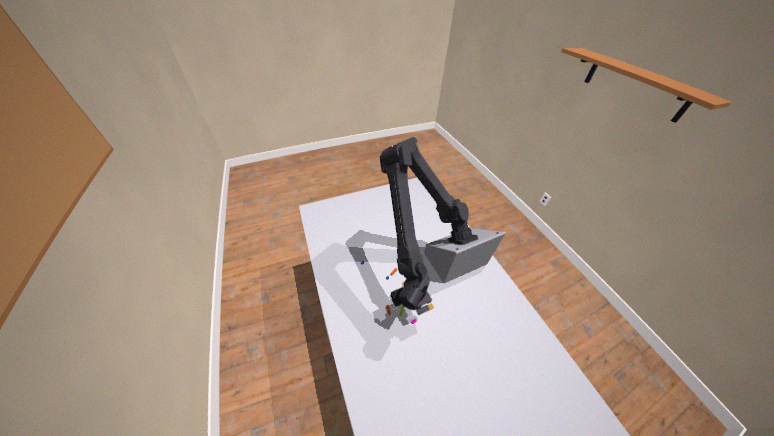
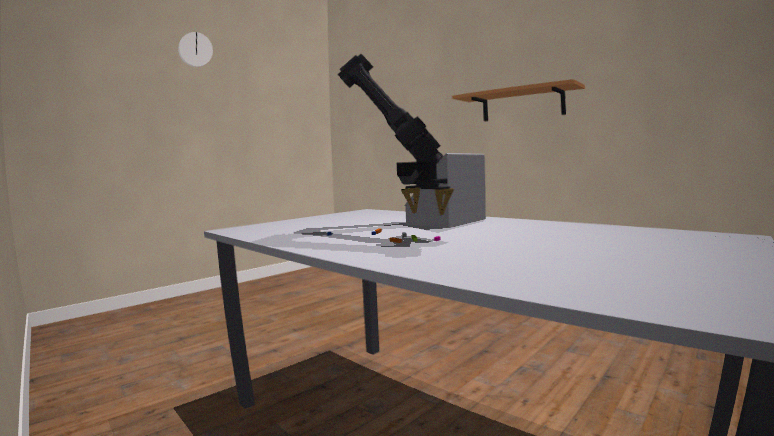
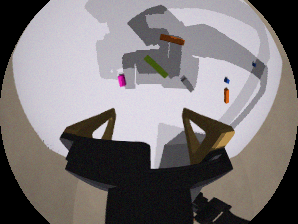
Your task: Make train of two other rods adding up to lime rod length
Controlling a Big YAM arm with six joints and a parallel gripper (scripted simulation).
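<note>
The grey rod lies 20 mm ahead of my hand, 80 mm to the right of it and 70 mm below it. Round my hand: magenta rod 20 mm ahead, 50 mm to the left, 70 mm below; then lime rod 50 mm ahead, 10 mm to the right, 70 mm below.
</note>
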